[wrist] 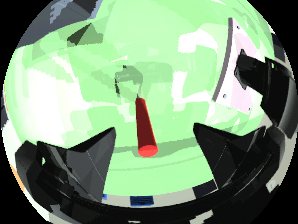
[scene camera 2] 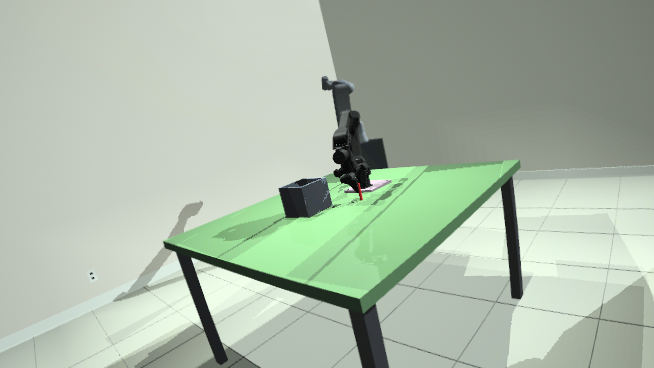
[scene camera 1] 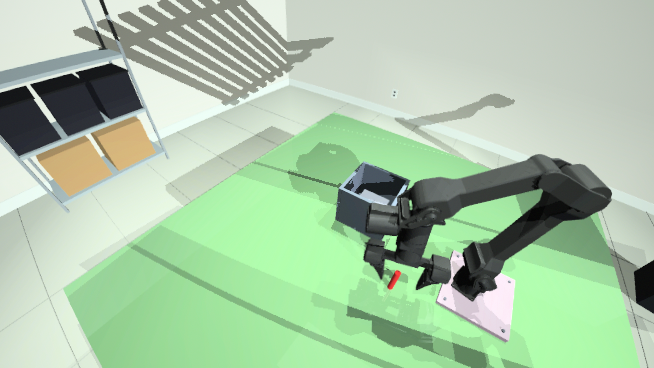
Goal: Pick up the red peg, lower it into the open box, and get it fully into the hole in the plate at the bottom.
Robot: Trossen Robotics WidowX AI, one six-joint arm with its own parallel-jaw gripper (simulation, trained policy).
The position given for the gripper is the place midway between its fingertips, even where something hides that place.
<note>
In view: the gripper [scene camera 1: 398, 283], a red peg [wrist: 147, 146] and a grey box [scene camera 1: 351, 210].
The grey box shows as well in scene camera 2 [scene camera 2: 304, 198]. The gripper is seen too in the wrist view [wrist: 155, 129].
</note>
